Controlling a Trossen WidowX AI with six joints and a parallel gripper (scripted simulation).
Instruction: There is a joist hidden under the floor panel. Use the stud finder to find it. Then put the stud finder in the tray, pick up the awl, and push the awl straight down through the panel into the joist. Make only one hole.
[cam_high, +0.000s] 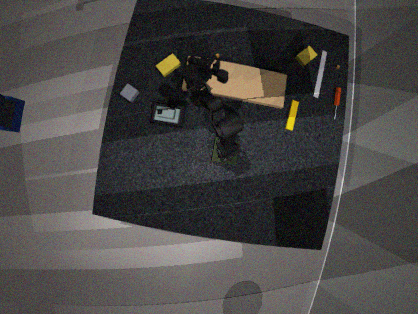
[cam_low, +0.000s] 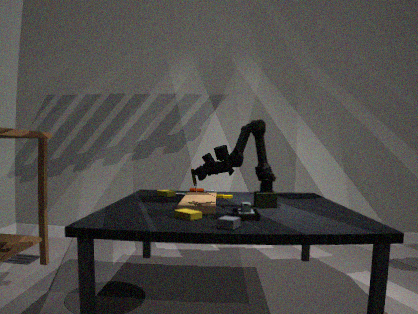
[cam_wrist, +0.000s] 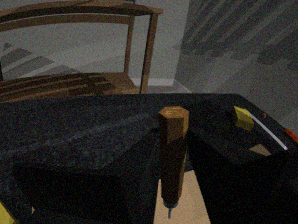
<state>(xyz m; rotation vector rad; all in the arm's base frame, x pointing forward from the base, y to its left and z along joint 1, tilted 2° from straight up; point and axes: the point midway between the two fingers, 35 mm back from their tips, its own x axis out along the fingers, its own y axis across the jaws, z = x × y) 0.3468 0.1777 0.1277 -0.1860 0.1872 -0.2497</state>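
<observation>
My gripper tip is now 50 mm above the awl, 10 mm to the left of it and 10 mm past it. From my gripper tip the other things lie so: yellow bar: 450 mm to the right, 180 mm below, 80 mm behind; then dark grey stud finder: 290 mm behind, 180 mm to the left, 140 mm below; then dark tray: 290 mm behind, 180 mm below, 160 mm to the left.
</observation>
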